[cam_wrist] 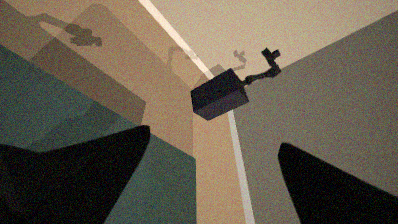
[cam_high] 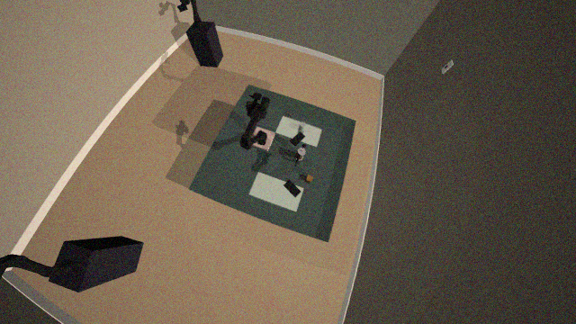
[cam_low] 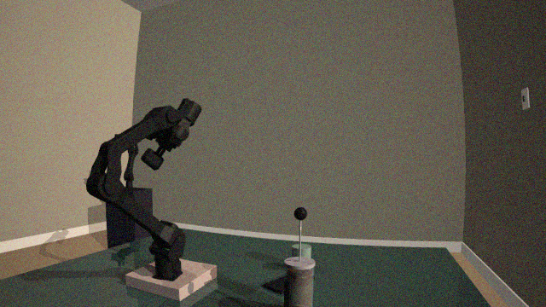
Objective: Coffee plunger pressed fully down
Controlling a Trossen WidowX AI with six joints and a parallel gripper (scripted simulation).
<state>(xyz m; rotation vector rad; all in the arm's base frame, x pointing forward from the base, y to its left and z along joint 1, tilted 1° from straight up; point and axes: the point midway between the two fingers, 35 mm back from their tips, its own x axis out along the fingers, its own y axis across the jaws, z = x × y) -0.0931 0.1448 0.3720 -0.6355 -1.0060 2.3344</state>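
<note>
Now: the coffee press 49 cm ahead of my gripper tip, 28 cm below it and 25 cm to the right of it.
</note>
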